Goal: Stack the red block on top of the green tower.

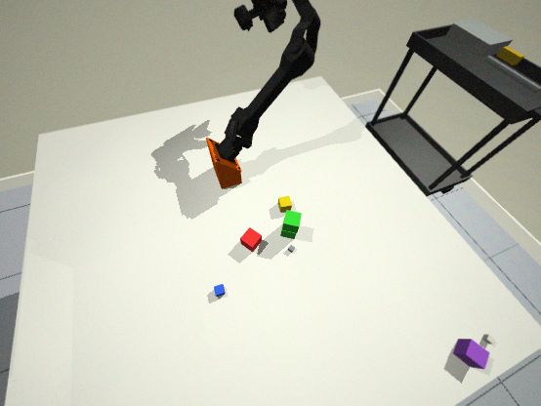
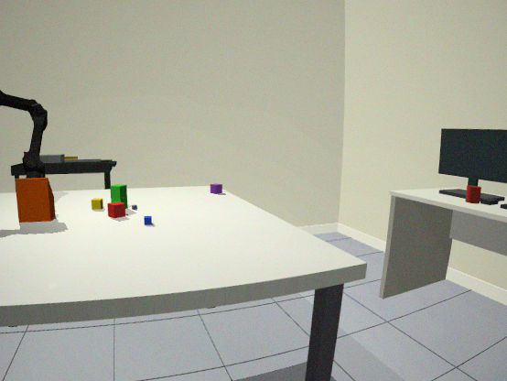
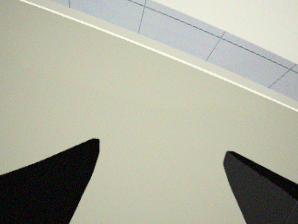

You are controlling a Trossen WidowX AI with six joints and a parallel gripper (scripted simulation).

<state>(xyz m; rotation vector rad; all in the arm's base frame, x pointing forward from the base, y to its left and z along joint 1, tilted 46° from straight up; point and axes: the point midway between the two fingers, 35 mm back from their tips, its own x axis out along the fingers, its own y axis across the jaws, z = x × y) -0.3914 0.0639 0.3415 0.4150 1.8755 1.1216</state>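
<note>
The red block is 70 cm ahead of my gripper tip, 32 cm to the right of it and 26 cm below it. From my gripper tip the other things lie so: small grey cube (77 cm ahead, 21 cm to the right, 28 cm below); then yellow block (62 cm ahead, 16 cm to the right, 27 cm below); then blue cube (80 cm ahead, 45 cm to the right, 27 cm below).
</note>
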